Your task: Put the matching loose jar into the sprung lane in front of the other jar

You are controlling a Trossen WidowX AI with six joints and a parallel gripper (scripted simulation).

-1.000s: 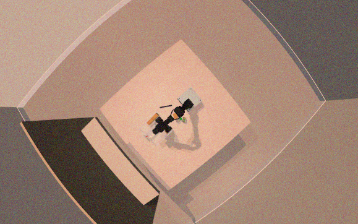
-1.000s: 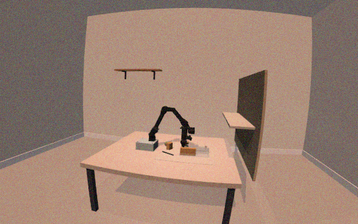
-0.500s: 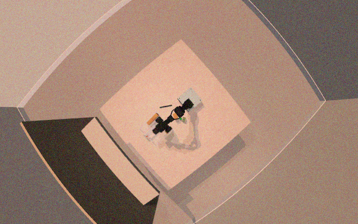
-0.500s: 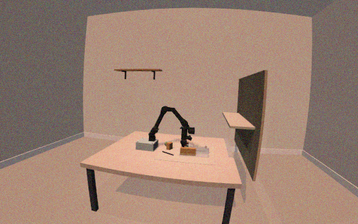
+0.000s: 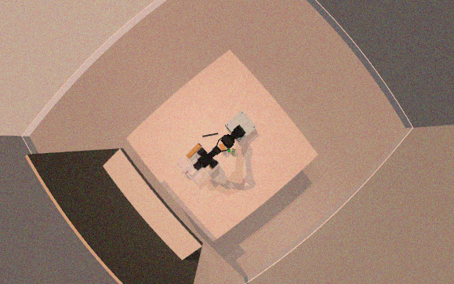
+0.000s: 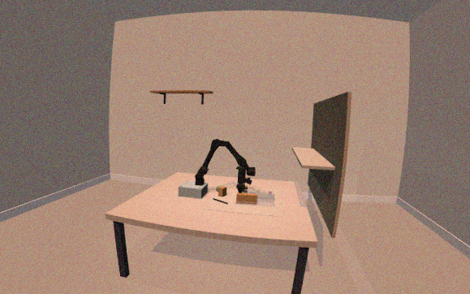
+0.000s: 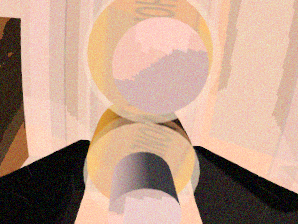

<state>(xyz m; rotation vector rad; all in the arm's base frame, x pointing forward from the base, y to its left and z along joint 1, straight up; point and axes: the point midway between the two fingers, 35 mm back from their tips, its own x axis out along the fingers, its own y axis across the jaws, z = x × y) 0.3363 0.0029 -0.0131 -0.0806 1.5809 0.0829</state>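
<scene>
Right now my gripper tip is 150 mm short of the pusher lane, 10 mm to the left of it and 10 mm above it. Also, from my gripper tip: shelf (500 mm ahead, 340 mm above, 10 mm to the left); black stick (140 mm to the right, 130 mm behind, 20 mm below).
</scene>
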